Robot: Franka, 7 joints.
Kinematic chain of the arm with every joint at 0, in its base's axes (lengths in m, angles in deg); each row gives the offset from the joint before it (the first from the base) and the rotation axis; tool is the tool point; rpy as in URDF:
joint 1: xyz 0 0 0.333 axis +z
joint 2: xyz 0 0 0 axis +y
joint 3: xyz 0 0 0.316 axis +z
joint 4: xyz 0.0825 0 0 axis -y
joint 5: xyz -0.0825 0 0.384 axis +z
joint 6: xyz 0 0 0 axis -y
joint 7: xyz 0.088 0 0 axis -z
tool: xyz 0 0 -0.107 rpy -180 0 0
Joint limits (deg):
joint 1: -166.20..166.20
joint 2: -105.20..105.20
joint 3: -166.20..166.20
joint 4: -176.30..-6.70
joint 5: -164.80..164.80
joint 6: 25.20..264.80
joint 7: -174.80..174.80
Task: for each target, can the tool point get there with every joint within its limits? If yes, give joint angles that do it. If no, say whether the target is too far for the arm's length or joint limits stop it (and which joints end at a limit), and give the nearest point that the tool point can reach.
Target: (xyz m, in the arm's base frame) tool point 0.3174 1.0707 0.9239
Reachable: no: too far | nearest point 0.2155 0.7270 0.7342 | short by 0.406 m
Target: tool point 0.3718 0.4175 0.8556
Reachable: yes | joints -88.72 -64.23 65.72 -67.67 74.88 196.03 -0.44
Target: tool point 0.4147 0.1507 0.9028
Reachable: yes | joints -87.10 26.69 125.69 -76.69 42.45 103.94 -141.40
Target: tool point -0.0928 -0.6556 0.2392
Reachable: yes | joints -43.20 57.79 -62.99 -104.58 -34.60 144.78 66.77
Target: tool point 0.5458 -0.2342 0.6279
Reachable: yes | joints 94.42 -41.14 -103.39 -100.49 -52.93 220.04 78.64
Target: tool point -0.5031 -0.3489 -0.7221
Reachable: no: too far | nearest point -0.3838 -0.2661 -0.3280 | short by 0.420 m
